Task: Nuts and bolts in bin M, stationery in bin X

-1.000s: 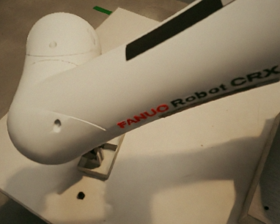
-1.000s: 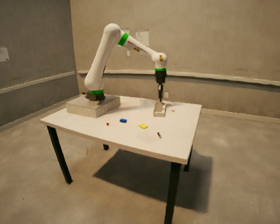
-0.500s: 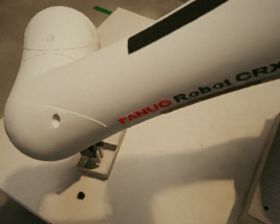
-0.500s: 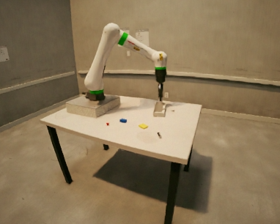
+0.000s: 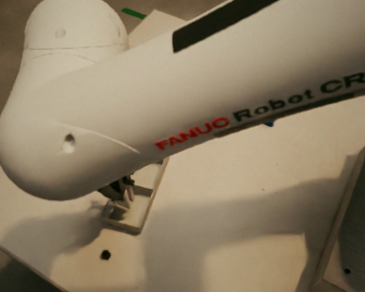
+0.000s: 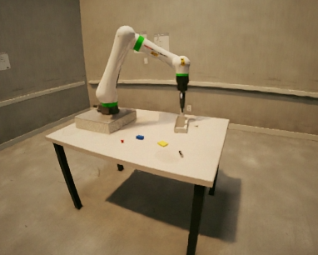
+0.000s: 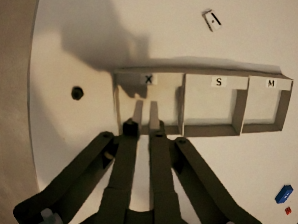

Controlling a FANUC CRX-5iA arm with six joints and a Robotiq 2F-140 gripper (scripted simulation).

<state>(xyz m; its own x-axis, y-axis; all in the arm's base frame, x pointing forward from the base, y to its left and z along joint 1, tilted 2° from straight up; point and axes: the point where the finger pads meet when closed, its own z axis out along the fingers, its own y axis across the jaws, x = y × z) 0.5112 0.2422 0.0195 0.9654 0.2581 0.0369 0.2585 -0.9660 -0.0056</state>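
My hand is 3 cm past the black nut, 10 cm to the right of it and 8 cm above it. From my hand the other things lie so: yellow pad 5 cm ahead, 39 cm to the right, 7 cm below; pale bin 3 cm ahead, 8 cm to the right, 6 cm below; grey item 13 cm ahead, 4 cm to the right, 7 cm below.
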